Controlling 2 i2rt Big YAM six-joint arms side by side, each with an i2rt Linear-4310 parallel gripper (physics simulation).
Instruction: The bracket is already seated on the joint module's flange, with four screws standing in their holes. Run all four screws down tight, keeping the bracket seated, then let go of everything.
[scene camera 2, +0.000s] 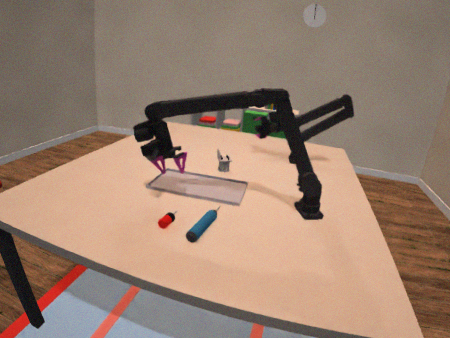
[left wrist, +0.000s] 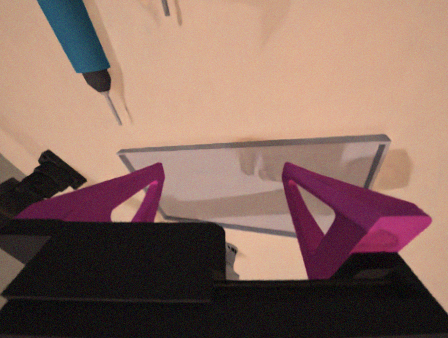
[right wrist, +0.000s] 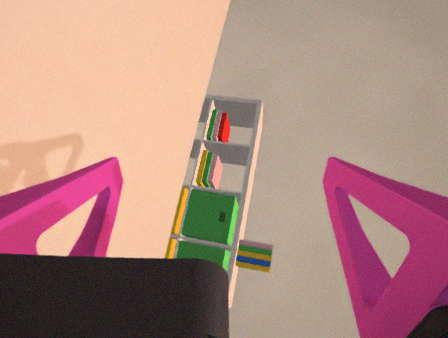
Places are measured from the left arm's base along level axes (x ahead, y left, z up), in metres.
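Where they show: left gripper, between the fingertips: (scene camera 2: 173, 173) (left wrist: 223, 169); right gripper, between the fingertips: (scene camera 2: 254, 127) (right wrist: 223, 168); left arm's base, origin of its link: (scene camera 2: 307, 211) (left wrist: 65, 169).
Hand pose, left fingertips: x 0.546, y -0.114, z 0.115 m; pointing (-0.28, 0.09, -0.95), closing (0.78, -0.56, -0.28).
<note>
Each offset is from my left fingertips to the top centre of the thing. "spot": to the spot under its first point.
The grey joint module with its bracket @(dx -0.254, dy -0.319, dz -0.051 m) (scene camera 2: 224, 164) (left wrist: 231, 255) stands on the table behind the tray; the left gripper's body partly hides it in the left wrist view. Small dark marks show at its top, but single screws and their depth cannot be made out. A blue driver @(dx -0.121, dy +0.191, dz -0.074 m) (scene camera 2: 202, 226) (left wrist: 75, 37) and a short red driver @(dx +0.009, dy +0.168, dz -0.081 m) (scene camera 2: 166, 220) lie in front of the tray. The red driver's bit @(spot: dx -0.010, dy +0.130, dz -0.096 m) (left wrist: 166, 7) shows at the top of the left wrist view. My left gripper (scene camera 2: 173, 172) (left wrist: 223, 169) is open and empty above the tray. My right gripper (scene camera 2: 256, 128) (right wrist: 223, 168) is open and empty, far back.
The shallow grey tray (scene camera 2: 225, 193) (left wrist: 340, 156) lies between the drivers and the joint module. A black arm part (left wrist: 55, 172) shows at the left wrist view's left edge. A shelf unit (right wrist: 254, 145) with green boxes (right wrist: 209, 215) stands beyond the table edge.
</note>
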